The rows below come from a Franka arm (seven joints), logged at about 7 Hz.
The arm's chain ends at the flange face. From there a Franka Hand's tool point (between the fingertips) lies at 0.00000 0.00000 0.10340 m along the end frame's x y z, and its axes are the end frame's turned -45 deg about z.
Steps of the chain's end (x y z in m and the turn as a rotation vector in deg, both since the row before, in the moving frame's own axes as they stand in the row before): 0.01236 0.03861 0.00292 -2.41 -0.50 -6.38; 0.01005 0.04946 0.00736 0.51 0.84 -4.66; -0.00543 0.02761 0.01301 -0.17 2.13 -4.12; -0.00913 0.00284 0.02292 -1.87 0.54 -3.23; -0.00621 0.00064 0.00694 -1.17 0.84 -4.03; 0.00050 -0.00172 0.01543 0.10 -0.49 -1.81; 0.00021 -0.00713 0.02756 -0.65 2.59 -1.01
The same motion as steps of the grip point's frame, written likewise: -0.02213 0.03868 0.00282 -1.35 -2.06 -6.38; -0.02613 0.04243 0.00734 -0.23 0.95 -4.66; -0.02076 0.01853 0.01294 -1.63 1.39 -4.12; -0.01007 -0.00133 0.02286 -1.70 -0.94 -3.23; -0.00517 -0.00136 0.00691 -1.42 -0.23 -4.03; 0.00106 -0.00161 0.01543 0.42 -0.28 -1.81; 0.00770 -0.00078 0.02745 -2.29 1.37 -1.01
